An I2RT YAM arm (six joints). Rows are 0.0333 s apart.
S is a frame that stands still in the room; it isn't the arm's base.
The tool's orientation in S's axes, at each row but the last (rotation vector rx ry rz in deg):
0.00 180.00 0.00
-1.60 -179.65 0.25
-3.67 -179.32 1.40
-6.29 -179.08 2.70
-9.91 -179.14 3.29
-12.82 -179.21 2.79
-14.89 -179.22 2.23
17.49 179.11 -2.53
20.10 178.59 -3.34
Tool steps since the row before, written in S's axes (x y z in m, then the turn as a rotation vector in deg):
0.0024 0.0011 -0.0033 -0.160 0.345 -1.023
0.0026 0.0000 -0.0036 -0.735 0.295 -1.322
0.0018 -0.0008 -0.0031 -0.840 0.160 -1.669
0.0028 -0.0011 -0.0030 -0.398 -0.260 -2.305
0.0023 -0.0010 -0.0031 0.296 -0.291 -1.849
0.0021 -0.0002 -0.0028 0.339 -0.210 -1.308
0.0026 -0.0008 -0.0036 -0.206 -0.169 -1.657
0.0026 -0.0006 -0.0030 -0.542 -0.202 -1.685
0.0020 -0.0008 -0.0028 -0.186 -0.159 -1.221
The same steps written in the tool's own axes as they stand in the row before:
-0.0024 0.0011 0.0033 0.160 0.345 1.023
-0.0026 0.0001 0.0036 0.732 0.286 1.326
-0.0019 -0.0007 0.0031 0.828 0.152 1.676
-0.0029 -0.0008 0.0030 0.349 -0.217 2.317
-0.0024 -0.0006 0.0031 -0.340 -0.188 1.855
-0.0021 0.0002 0.0028 -0.370 -0.119 1.311
-0.0027 -0.0003 0.0036 0.174 -0.159 1.662
-0.0027 0.0000 0.0030 0.498 -0.256 1.691
-0.0021 -0.0002 0.0028 0.156 -0.152 1.226

